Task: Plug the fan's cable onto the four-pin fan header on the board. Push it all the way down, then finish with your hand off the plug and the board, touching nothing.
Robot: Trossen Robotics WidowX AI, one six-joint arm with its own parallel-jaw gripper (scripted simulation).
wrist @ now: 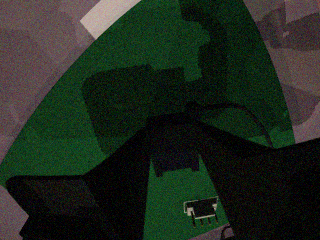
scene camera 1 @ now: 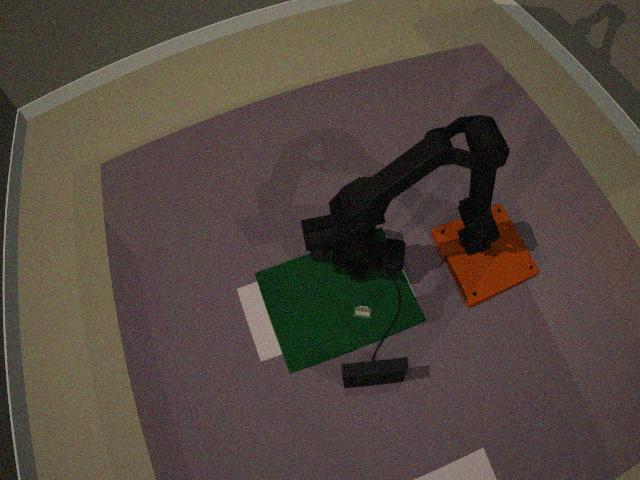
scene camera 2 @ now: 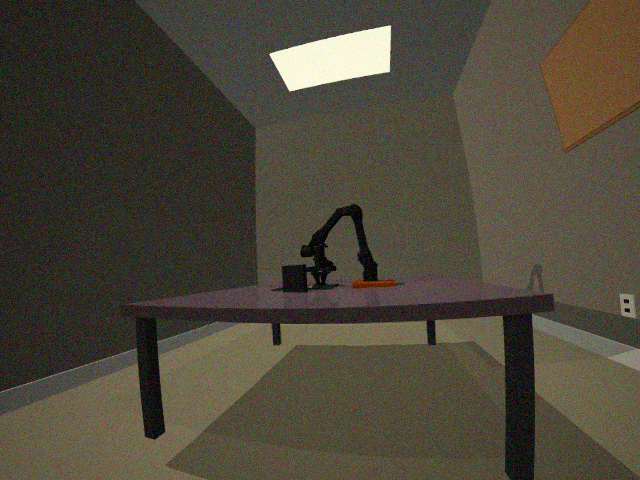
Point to a green board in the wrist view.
143, 66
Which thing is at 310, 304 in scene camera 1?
A green board.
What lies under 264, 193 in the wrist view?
The gripper.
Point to a black fan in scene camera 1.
368, 373
